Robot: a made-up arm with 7 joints.
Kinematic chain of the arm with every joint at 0, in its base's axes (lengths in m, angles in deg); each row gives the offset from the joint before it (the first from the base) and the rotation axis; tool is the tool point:
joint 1: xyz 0 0 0 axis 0 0.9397 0.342
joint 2: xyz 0 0 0 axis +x
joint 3: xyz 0 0 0 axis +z
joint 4: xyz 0.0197 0 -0.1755 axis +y
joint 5: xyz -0.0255 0 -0.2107 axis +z
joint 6: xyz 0 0 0 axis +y
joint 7: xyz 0 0 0 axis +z
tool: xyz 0 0 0
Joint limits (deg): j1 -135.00..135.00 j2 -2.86..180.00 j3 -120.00..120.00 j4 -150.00..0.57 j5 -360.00..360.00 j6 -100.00..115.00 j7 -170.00..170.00
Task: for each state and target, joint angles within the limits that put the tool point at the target. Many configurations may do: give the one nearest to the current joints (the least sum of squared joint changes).
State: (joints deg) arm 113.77 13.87 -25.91 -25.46 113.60 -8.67 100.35
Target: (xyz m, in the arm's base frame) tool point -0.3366 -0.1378 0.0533
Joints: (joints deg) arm 130.81 15.14 -29.82 -51.52 113.60 -8.67 100.35
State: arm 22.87 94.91 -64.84 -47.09 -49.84 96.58 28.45
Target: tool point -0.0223 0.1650 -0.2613
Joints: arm 21.64 78.14 -66.72 -88.02 -49.84 96.58 28.45
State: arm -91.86 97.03 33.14 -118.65 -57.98 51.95 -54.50
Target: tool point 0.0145 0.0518 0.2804
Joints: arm -106.45 77.23 1.99 -99.26 -57.98 51.95 -54.50
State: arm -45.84 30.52 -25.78 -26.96 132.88 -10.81 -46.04
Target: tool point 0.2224 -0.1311 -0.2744
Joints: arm -26.49 -1.35 -42.88 -42.07 132.88 -10.81 -46.04
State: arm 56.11 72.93 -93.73 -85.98 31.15 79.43 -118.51
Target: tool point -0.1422 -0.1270 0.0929
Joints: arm 101.15 61.29 -120.00 -127.94 31.15 79.43 -118.51
